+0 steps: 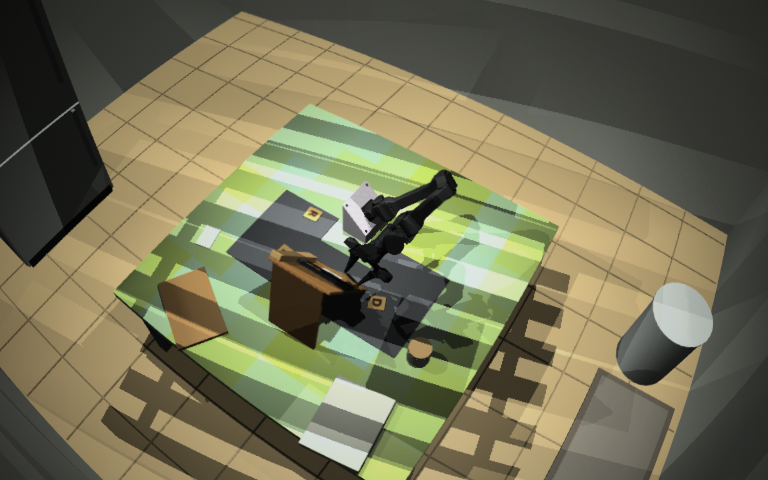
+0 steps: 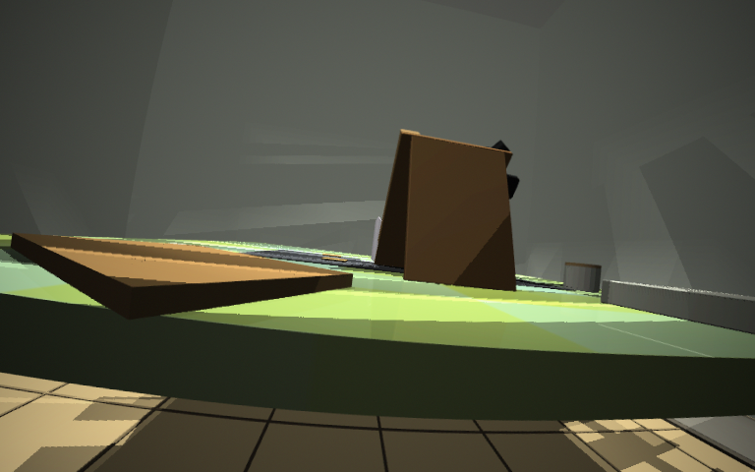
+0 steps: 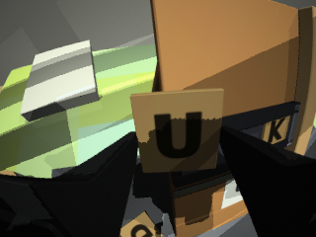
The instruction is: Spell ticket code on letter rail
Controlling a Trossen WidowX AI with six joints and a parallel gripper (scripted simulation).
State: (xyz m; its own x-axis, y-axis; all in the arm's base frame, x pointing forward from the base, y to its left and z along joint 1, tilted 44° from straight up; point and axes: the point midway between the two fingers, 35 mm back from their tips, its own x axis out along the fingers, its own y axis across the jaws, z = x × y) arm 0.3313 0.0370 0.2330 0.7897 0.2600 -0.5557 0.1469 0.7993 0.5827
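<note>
Right now the white ticket is 4 cm behind my gripper tip, 13 cm to the right of it and 14 cm below it. From my gripper tip the other things lie so: dark mat 15 cm behind, 17 cm to the right, 22 cm below; flat wooden slab 36 cm ahead, 47 cm to the right, 21 cm below; card 9 cm ahead, 65 cm to the right, 22 cm below.
</note>
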